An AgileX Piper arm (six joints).
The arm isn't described. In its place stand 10 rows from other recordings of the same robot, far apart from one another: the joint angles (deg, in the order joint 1, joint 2, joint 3, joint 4, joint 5, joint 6), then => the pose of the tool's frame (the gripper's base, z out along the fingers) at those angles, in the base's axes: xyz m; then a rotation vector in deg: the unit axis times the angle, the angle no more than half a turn.
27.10, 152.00, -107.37, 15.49, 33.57, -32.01 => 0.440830, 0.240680, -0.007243, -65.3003, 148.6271, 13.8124
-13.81, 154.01, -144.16, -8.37, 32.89, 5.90 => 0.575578, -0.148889, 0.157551, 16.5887, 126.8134, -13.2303
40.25, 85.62, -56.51, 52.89, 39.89, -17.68 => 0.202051, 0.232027, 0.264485, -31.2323, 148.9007, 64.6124
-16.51, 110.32, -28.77, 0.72, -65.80, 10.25 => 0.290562, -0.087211, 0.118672, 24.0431, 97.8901, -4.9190
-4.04, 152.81, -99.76, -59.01, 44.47, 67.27 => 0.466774, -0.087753, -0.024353, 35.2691, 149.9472, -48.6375
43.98, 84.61, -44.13, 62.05, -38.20, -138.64 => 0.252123, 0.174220, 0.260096, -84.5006, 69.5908, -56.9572
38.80, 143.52, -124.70, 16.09, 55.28, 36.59 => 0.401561, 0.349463, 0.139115, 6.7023, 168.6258, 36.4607
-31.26, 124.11, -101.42, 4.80, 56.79, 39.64 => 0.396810, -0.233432, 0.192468, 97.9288, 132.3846, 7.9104
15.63, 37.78, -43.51, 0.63, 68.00, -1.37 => 0.088280, 0.025661, 0.318249, -21.7175, 145.8768, 6.2094
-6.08, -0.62, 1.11, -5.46, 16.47, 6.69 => 0.053892, -0.008209, 0.181429, 7.8085, 101.6311, -4.7122
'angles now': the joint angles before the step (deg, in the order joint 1, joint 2, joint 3, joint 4, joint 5, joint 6). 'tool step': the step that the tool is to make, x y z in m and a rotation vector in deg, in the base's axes. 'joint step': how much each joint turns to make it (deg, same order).
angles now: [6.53, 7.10, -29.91, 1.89, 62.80, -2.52]
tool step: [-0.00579, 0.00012, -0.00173, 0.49, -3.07, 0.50]
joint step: [0.00, -2.80, 0.69, 0.57, -0.98, -0.46]
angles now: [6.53, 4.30, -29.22, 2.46, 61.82, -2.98]
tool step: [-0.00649, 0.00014, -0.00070, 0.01, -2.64, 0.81]
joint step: [0.00, -2.58, 0.23, 0.63, -0.23, -0.98]
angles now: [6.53, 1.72, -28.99, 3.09, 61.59, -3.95]
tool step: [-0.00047, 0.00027, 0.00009, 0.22, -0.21, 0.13]
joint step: [0.01, -0.17, 0.00, 0.23, -0.06, 0.00]
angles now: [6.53, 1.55, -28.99, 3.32, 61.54, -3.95]
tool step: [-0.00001, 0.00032, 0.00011, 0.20, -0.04, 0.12]
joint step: [0.00, 0.00, 0.00, 0.23, -0.06, 0.00]
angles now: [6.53, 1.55, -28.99, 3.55, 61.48, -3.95]
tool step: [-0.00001, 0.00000, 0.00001, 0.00, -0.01, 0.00]
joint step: [0.00, 0.00, 0.00, 0.00, 0.00, 0.00]
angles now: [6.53, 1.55, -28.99, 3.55, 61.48, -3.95]
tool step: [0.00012, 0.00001, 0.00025, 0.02, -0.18, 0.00]
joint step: [0.00, 0.00, 0.00, 0.00, -0.18, -0.01]
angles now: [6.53, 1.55, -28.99, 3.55, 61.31, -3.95]
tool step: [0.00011, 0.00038, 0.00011, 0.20, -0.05, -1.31]
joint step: [-1.44, -0.01, 0.00, 0.23, -0.06, -0.01]
